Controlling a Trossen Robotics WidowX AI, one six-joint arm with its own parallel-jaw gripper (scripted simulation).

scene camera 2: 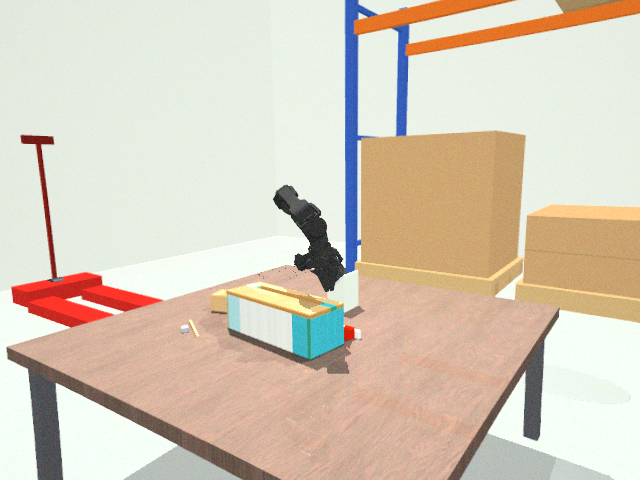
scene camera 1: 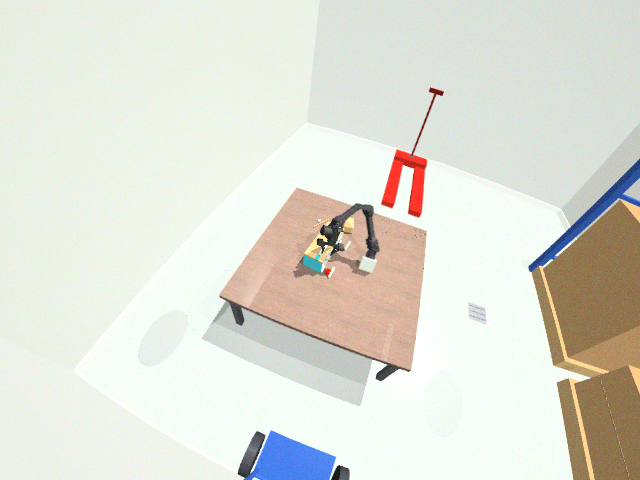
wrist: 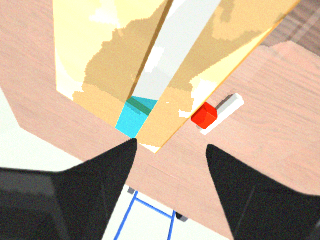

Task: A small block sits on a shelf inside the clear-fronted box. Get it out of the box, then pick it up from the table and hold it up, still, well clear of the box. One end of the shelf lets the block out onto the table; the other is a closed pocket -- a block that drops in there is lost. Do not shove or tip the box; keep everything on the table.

box: scene camera 2; scene camera 1; wrist 146,75
same spot on box: (scene camera 1: 313,258) = (scene camera 2: 328,310)
